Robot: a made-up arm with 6 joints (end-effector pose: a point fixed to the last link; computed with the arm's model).
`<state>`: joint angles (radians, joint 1 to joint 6).
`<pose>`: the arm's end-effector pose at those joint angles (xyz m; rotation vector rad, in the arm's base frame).
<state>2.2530 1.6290 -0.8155 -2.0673 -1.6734 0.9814</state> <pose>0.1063 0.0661 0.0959 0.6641 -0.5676 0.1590</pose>
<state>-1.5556 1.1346 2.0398 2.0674 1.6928 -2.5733</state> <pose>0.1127 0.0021 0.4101 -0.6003 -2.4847 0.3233</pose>
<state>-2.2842 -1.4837 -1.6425 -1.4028 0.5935 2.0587</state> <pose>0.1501 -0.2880 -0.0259 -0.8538 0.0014 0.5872</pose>
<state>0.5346 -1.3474 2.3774 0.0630 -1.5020 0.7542</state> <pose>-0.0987 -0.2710 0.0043 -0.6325 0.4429 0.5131</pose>
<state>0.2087 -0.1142 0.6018 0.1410 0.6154 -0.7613</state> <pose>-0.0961 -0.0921 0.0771 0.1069 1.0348 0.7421</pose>
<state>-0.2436 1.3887 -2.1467 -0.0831 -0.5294 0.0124</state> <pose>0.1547 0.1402 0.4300 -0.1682 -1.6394 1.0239</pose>
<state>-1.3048 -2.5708 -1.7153 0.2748 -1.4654 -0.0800</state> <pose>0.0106 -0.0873 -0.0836 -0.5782 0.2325 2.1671</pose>
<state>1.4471 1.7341 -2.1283 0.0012 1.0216 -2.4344</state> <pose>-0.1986 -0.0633 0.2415 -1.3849 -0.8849 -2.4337</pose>
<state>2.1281 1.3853 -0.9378 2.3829 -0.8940 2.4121</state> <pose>-0.1854 -0.1395 0.3944 -0.8557 2.3000 -0.0068</pose>
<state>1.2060 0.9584 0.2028 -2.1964 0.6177 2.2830</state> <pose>0.0912 -0.1675 0.2430 -1.9526 -0.1075 1.3270</pose>
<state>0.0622 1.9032 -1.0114 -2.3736 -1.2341 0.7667</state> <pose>-0.0788 0.0348 0.0659 0.5417 1.2331 -0.6204</pose>
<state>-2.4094 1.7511 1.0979 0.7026 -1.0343 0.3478</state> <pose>0.3086 -0.3378 0.1845 -2.3491 0.8483 0.8104</pose>
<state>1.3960 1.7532 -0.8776 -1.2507 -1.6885 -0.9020</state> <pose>-0.2331 -0.0526 0.2888 0.4138 2.7809 0.7532</pose>
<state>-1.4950 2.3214 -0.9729 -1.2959 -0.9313 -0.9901</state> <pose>0.1934 -0.0038 0.1377 -1.1025 -0.7185 0.9755</pose>
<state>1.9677 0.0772 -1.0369 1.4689 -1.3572 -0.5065</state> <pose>-0.1422 0.0690 0.3582 0.8256 -1.0133 1.3254</pose>
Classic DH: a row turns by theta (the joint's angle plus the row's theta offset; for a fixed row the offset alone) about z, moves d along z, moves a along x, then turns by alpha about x. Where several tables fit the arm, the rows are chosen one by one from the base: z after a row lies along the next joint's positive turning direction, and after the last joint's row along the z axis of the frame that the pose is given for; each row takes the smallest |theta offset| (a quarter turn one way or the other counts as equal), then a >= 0, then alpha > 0; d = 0 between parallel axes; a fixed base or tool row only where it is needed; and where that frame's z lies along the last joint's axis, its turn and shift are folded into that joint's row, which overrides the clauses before.
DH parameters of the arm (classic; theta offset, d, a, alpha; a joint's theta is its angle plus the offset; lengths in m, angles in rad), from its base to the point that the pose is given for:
base (fixed): 0 0.1861 0 1.5708
joint 1: 1.5708 0.1129 0.1114 -1.5708
joint 2: 0 0.0104 0.0265 -1.5708
joint 3: 0 0.0281 -0.0768 -1.5708
joint 4: 1.5708 0.0346 0.0785 1.5708
joint 5: 1.5708 -0.0234 0.0667 1.5708
joint 6: 0 -0.0171 0.0621 -1.5708
tool (fixed): 0 -0.1343 0 0

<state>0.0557 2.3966 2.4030 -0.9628 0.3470 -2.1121</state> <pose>0.0145 -0.0484 0.2716 -0.9941 -1.0315 1.1322</pose>
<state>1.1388 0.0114 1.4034 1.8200 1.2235 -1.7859</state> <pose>-0.1895 0.0048 0.0386 0.5099 0.4420 1.5820</pose>
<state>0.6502 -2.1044 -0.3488 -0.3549 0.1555 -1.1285</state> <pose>-0.0247 0.0520 0.3109 1.2721 0.0883 1.1576</pose>
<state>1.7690 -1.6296 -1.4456 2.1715 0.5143 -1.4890</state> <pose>-0.2841 -0.1087 0.2161 0.3555 1.9077 -1.3147</pose>
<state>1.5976 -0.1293 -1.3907 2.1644 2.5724 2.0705</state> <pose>-0.0076 -0.1452 0.2925 0.0372 -1.4192 -1.0850</pose>
